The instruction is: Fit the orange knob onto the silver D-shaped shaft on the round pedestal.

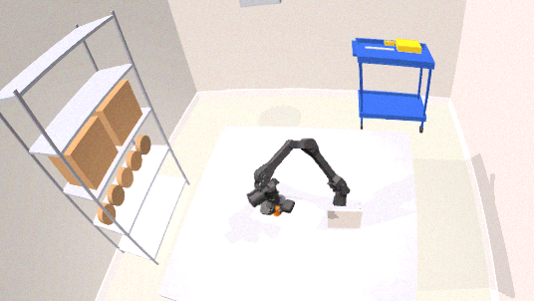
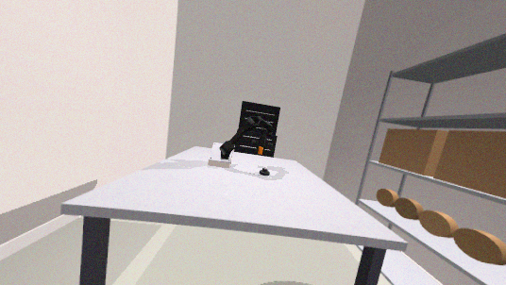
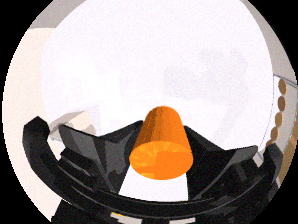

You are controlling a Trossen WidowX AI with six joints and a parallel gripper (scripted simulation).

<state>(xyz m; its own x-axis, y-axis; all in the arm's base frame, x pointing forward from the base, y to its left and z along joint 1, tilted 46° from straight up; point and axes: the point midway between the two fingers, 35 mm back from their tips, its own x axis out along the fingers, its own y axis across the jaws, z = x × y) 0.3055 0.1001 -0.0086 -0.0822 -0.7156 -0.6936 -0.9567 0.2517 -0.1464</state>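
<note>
The pedestal lies 15 cm to the right of my gripper tip, 11 cm below it and 3 cm ahead of it. Also, from my gripper tip: orange knob 3 cm above.
</note>
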